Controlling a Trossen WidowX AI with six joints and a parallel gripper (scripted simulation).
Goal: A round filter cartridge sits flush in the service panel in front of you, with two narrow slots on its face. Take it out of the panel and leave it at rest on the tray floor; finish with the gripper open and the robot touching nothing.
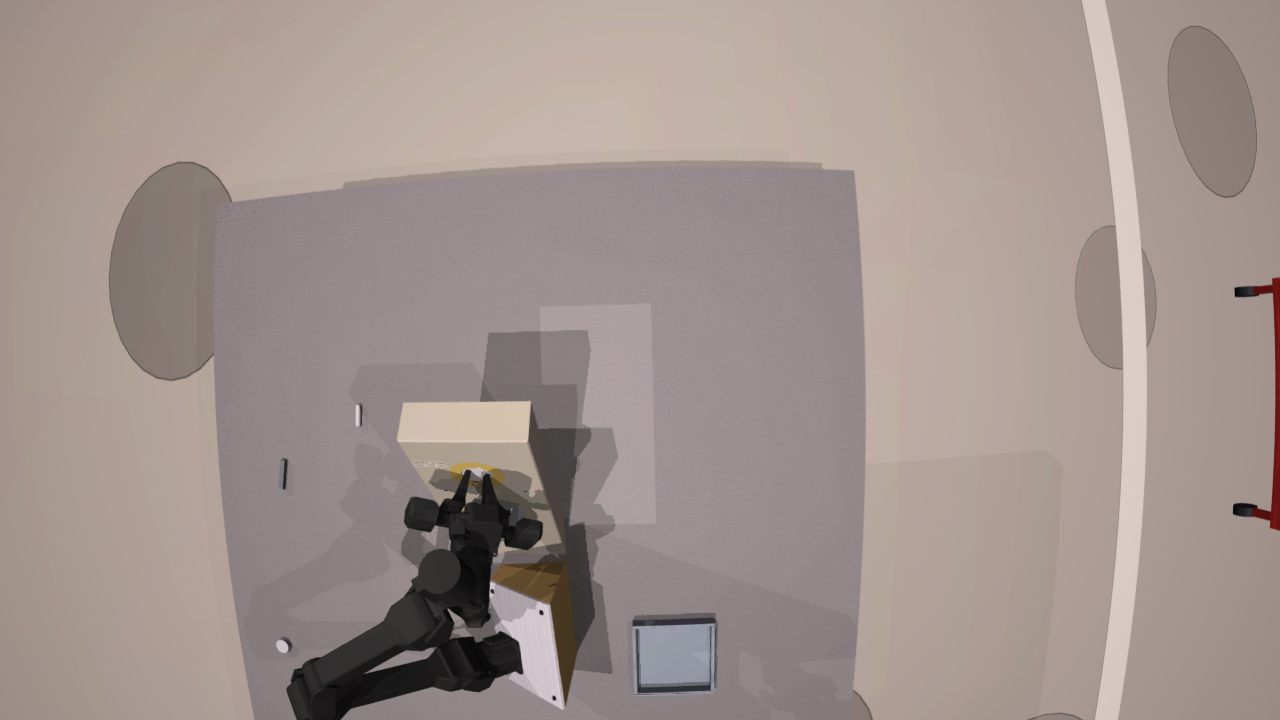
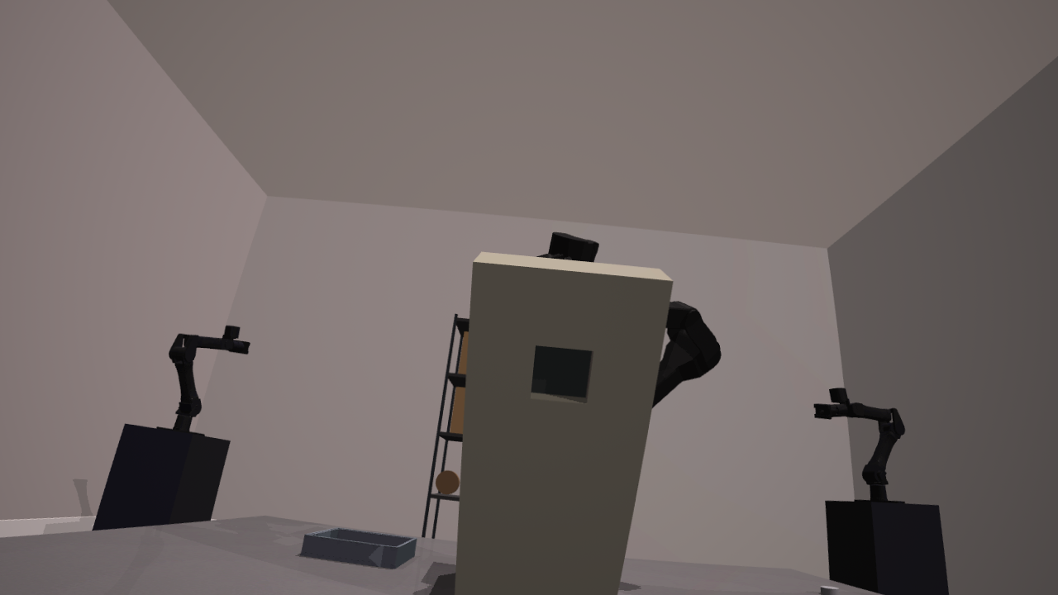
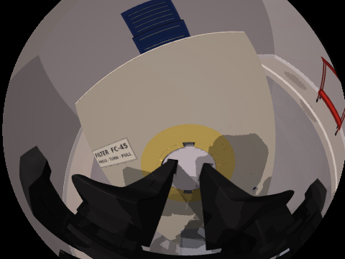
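My gripper tip is now 1 cm short of the filter cartridge and 1 cm above it. Round my gripper tip: tray 43 cm behind, 27 cm to the right, 27 cm below.
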